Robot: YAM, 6 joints.
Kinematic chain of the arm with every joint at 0, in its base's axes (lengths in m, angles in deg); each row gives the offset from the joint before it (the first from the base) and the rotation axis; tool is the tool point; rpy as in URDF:
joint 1: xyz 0 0 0.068 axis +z
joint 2: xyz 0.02 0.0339 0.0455 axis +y
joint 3: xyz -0.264 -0.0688 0 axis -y
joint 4: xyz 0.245 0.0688 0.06 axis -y
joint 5: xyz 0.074 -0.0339 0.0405 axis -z
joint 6: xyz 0.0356 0 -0.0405 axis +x
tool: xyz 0 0 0 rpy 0 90 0
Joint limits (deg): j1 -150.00..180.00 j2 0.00..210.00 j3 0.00..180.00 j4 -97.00..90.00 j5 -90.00..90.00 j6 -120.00..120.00
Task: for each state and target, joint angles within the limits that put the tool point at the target. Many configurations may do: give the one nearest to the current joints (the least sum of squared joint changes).
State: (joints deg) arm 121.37 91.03 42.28 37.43 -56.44 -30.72
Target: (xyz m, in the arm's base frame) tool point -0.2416 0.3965 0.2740
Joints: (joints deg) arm 118.04 114.71 80.45 39.56 -49.04 -30.72
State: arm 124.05 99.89 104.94 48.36 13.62 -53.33
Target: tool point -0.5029 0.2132 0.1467
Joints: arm 157.73 139.78 94.86 41.37 10.86 -53.33
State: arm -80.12 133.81 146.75 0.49 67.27 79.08
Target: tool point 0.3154 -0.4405 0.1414
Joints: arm -50.85 144.17 114.42 -11.89 70.42 79.08
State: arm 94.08 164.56 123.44 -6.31 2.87 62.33
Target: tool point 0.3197 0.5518 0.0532
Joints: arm 60.08 177.21 153.23 8.92 3.05 62.33
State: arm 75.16 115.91 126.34 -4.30 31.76 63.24
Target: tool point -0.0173 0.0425 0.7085
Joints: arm 113.70 72.96 138.04 -4.85 2.00 63.24
